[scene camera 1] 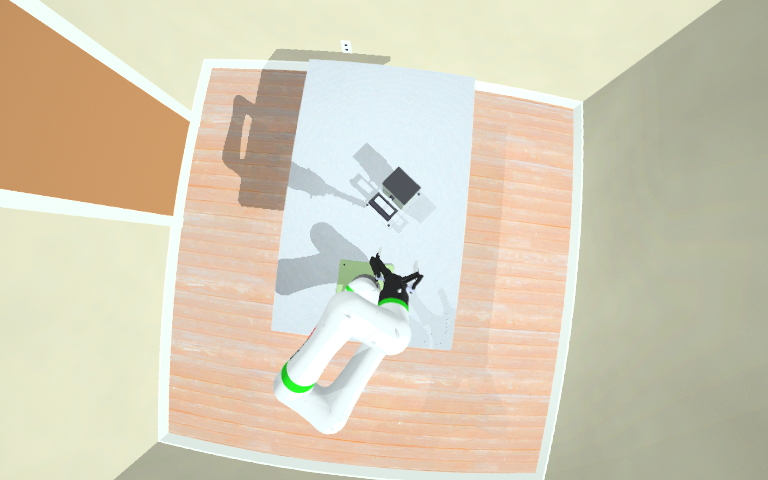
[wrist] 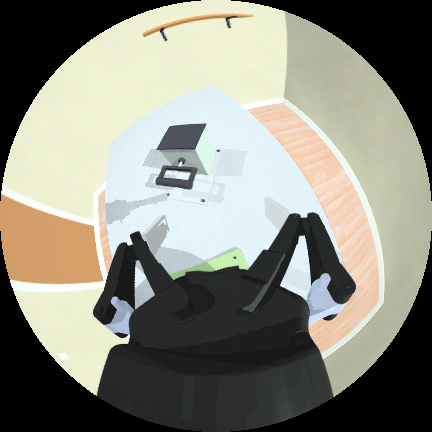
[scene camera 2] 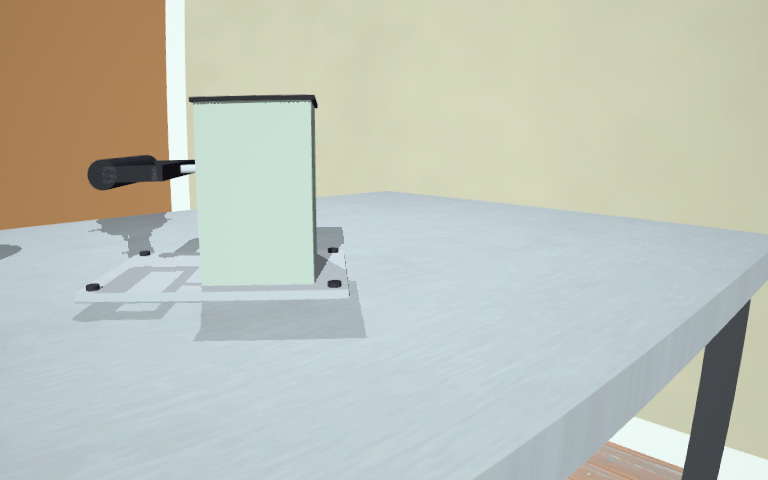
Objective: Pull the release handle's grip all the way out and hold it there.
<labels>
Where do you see a base plate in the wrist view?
199, 192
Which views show the gripper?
Scene camera 1 and the wrist view only.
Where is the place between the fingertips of the gripper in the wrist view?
214, 214
</labels>
